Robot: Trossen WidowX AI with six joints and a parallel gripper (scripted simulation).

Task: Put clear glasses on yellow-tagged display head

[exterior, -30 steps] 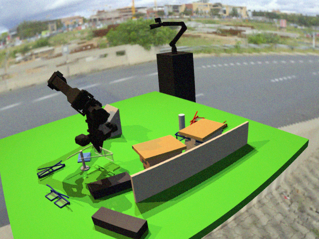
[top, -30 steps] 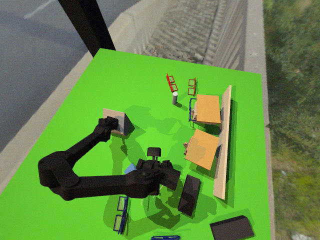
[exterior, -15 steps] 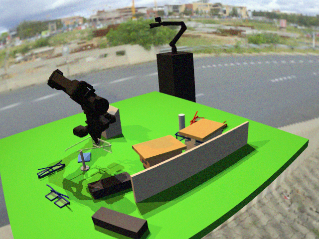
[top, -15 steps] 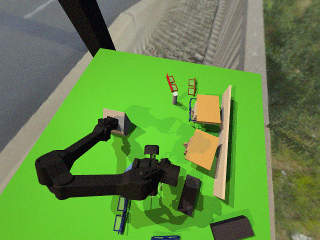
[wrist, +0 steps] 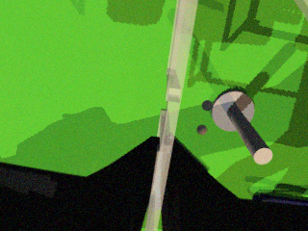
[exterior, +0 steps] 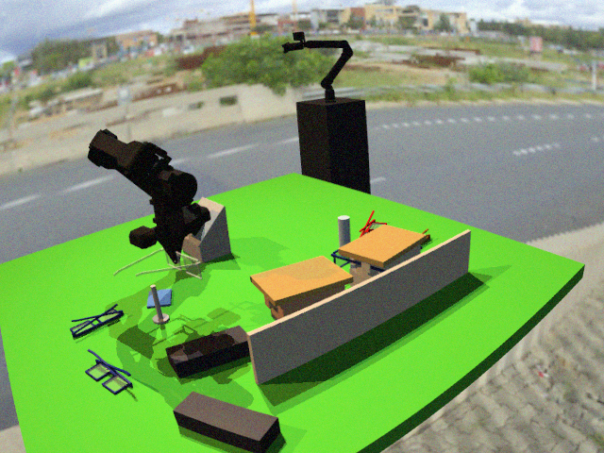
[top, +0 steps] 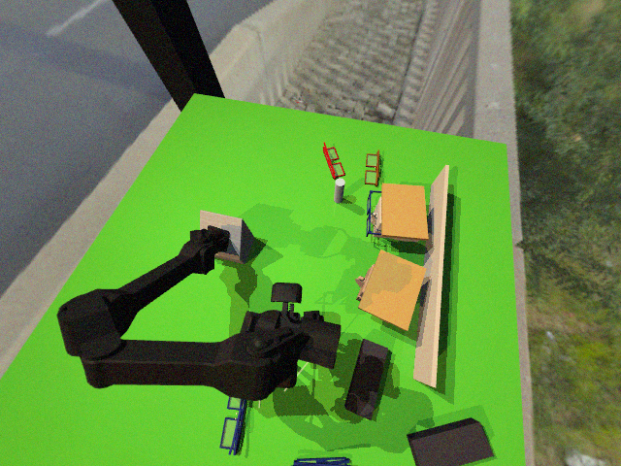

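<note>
Right now my gripper tip is 90 mm past the blue tile, 30 mm to the left of it and 120 mm above it. From my gripper tip the other things lie so: post: 70 mm to the right, 90 mm below; then brown display head: 180 mm ahead, 180 mm to the left, 60 mm below; then beige wall: 320 mm ahead, 290 mm to the left, 60 mm below.
</note>
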